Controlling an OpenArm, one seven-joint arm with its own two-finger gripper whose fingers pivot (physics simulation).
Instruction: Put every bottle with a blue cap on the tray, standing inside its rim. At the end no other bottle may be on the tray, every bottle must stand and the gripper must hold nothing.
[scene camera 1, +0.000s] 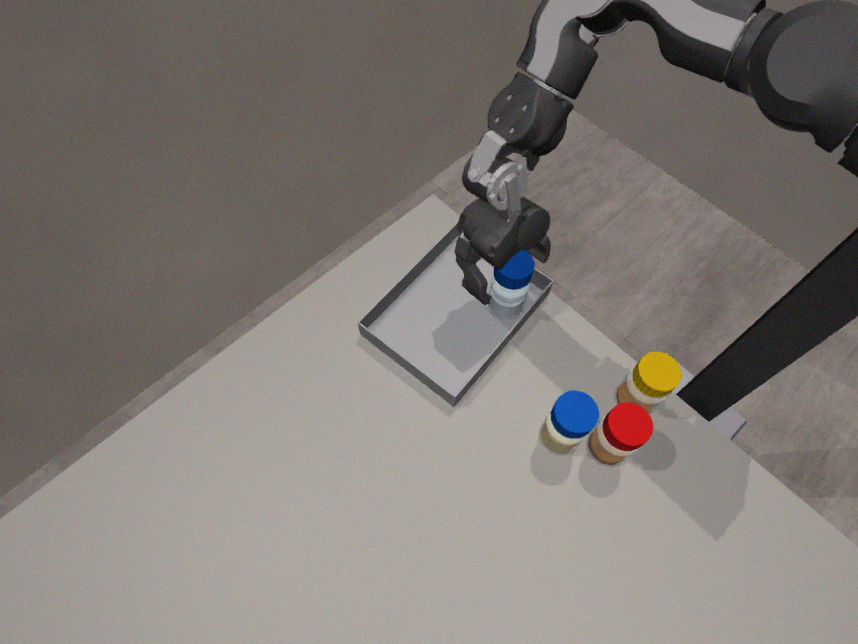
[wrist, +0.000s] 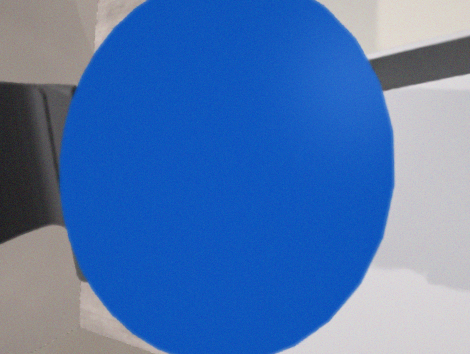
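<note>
A bottle with a blue cap (scene camera 1: 513, 269) (wrist: 227, 175) and a clear body stands inside the tray, near its right corner in the scene view. My gripper (scene camera 1: 512, 277) is open around this bottle, with one finger to the left of it and the other behind it on the right. The grey tray (scene camera 1: 408, 311) (wrist: 430, 150) lies at the table's far corner. A second blue-capped bottle (scene camera 1: 569, 421) with a pale yellow body stands on the table, outside the tray. In the wrist view the blue cap hides most of the fingers.
A red-capped bottle (scene camera 1: 620, 433) stands close beside the second blue-capped one. A yellow-capped bottle (scene camera 1: 650, 380) stands just behind them, near the table's right edge. A dark post (scene camera 1: 783, 325) rises beside that edge. The tray has a low dark rim.
</note>
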